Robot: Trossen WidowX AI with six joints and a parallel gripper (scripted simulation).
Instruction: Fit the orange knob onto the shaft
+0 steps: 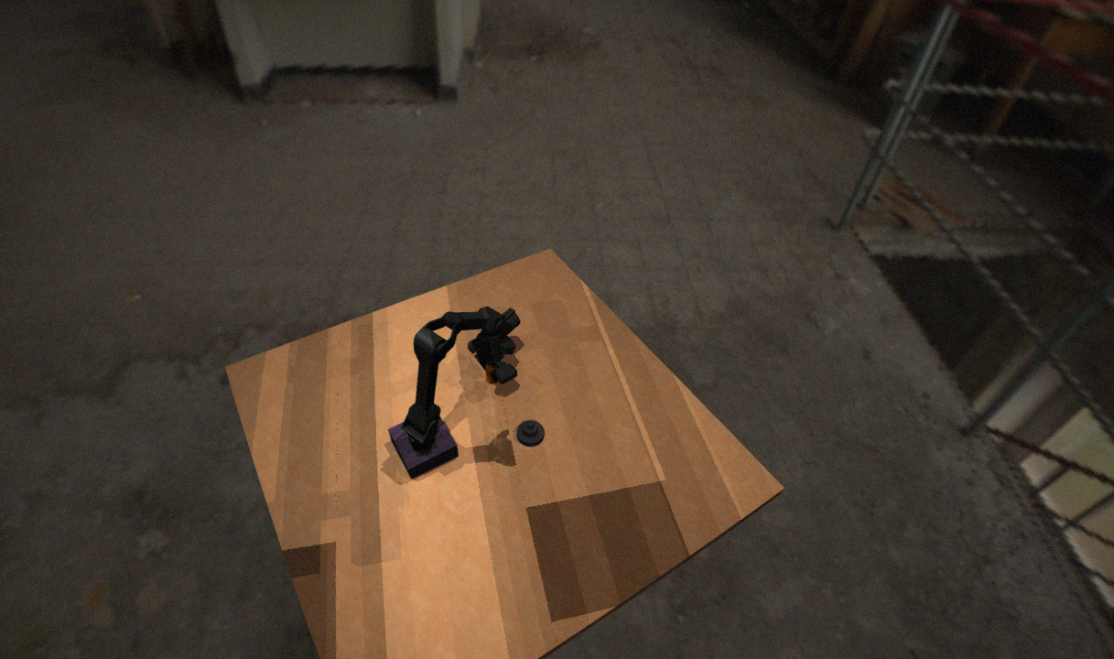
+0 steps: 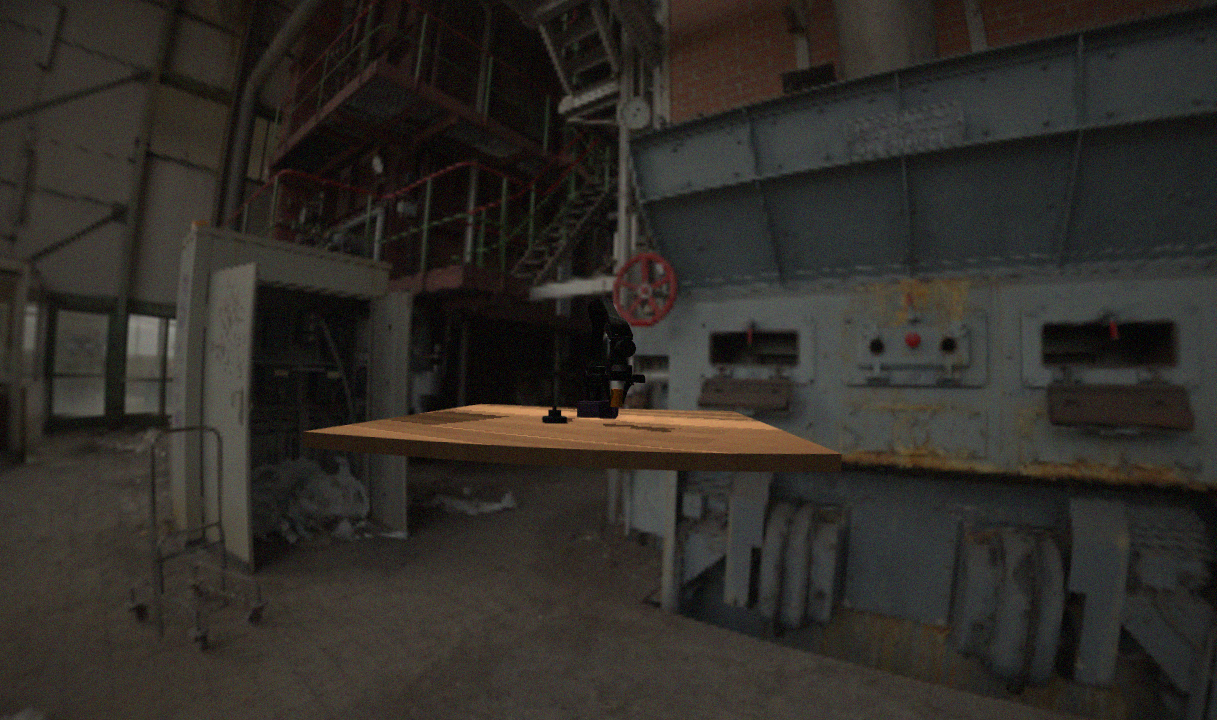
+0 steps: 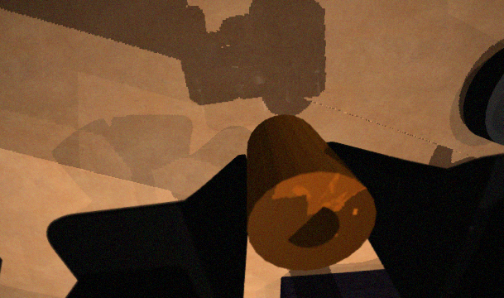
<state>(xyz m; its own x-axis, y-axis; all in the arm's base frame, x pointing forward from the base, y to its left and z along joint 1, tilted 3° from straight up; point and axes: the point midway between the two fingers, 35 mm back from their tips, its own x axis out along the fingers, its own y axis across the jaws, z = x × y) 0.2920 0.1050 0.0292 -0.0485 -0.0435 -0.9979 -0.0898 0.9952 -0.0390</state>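
My gripper tip is now 1 cm short of the dark pedestal, 21 cm to the left of it and 4 cm above it. The rest, counted from my gripper tip: orange knob 2 cm above.
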